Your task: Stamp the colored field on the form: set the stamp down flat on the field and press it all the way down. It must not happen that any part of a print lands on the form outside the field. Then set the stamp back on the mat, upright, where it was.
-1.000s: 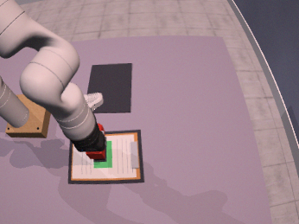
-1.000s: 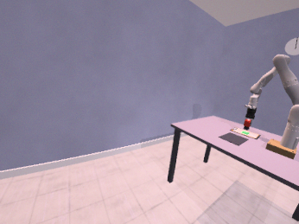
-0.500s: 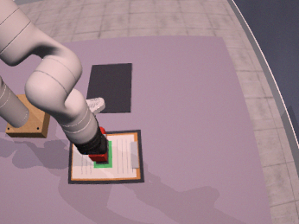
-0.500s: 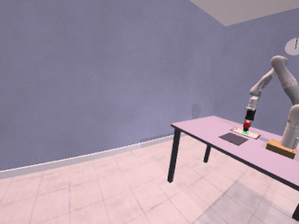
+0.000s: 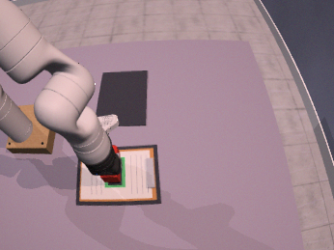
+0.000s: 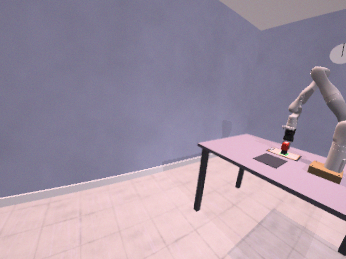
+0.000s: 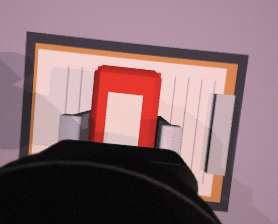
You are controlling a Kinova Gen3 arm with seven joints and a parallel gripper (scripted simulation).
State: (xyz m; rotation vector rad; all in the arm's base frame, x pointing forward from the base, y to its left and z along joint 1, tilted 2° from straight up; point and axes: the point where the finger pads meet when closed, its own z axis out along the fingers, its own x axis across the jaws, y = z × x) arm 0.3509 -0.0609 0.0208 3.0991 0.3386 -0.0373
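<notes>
My gripper is now 2 cm above the stamp. The rest, counted from my hand: mat 4 cm behind, 27 cm to the left, 7 cm below; then clipboard 2 cm ahead, 7 cm below.
</notes>
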